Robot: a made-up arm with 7 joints.
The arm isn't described. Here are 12 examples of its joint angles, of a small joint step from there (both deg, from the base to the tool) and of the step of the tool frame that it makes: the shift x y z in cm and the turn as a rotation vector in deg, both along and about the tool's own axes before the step.
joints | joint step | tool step
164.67 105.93 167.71 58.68 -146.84 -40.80 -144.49 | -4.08 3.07 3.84 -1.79 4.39 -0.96 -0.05 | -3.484 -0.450 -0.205 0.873 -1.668 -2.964
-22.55 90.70 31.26 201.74 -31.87 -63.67 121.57 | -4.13 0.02 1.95 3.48 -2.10 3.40 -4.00 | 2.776 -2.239 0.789 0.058 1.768 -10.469
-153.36 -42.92 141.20 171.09 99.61 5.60 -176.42 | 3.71 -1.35 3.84 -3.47 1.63 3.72 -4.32 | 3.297 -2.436 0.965 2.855 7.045 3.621
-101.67 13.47 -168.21 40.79 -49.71 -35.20 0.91 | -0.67 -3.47 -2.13 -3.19 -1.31 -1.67 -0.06 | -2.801 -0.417 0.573 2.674 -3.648 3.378
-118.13 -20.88 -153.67 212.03 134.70 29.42 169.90 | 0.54 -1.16 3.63 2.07 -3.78 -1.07 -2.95 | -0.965 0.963 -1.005 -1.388 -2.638 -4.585
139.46 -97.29 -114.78 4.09 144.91 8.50 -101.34 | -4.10 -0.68 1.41 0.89 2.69 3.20 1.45 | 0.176 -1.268 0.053 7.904 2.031 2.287
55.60 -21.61 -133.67 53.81 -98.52 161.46 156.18 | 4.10 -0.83 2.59 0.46 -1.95 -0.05 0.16 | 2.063 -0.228 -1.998 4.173 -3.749 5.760
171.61 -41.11 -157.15 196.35 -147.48 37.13 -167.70 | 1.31 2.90 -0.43 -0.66 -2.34 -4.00 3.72 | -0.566 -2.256 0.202 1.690 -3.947 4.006
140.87 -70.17 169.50 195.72 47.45 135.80 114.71 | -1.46 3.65 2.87 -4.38 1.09 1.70 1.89 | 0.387 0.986 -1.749 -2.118 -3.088 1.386
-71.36 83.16 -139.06 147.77 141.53 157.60 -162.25 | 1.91 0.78 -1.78 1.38 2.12 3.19 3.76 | 0.622 1.733 1.349 4.014 3.600 1.408
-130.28 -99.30 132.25 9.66 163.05 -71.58 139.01 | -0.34 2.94 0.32 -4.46 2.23 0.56 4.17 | -0.202 -0.865 1.451 3.251 0.824 1.952
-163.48 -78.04 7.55 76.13 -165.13 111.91 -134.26 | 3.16 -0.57 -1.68 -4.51 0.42 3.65 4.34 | 2.185 1.389 -0.791 -1.740 2.274 1.893
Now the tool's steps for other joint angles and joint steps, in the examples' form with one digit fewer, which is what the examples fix.
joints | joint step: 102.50 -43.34 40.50 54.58 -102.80 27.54 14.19 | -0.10 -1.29 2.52 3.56 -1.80 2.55 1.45
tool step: 0.76 2.15 -0.98 -6.36 -0.50 0.29
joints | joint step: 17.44 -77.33 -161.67 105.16 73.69 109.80 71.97 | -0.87 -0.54 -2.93 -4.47 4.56 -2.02 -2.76
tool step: 1.86 0.16 -1.72 5.89 -4.59 0.80
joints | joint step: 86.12 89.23 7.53 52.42 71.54 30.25 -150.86 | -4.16 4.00 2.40 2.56 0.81 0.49 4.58
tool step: -0.16 0.50 1.44 0.84 5.69 6.90
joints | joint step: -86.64 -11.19 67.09 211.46 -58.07 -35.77 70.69 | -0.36 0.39 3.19 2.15 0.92 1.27 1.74
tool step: 1.33 0.87 -0.27 -2.91 3.18 2.80
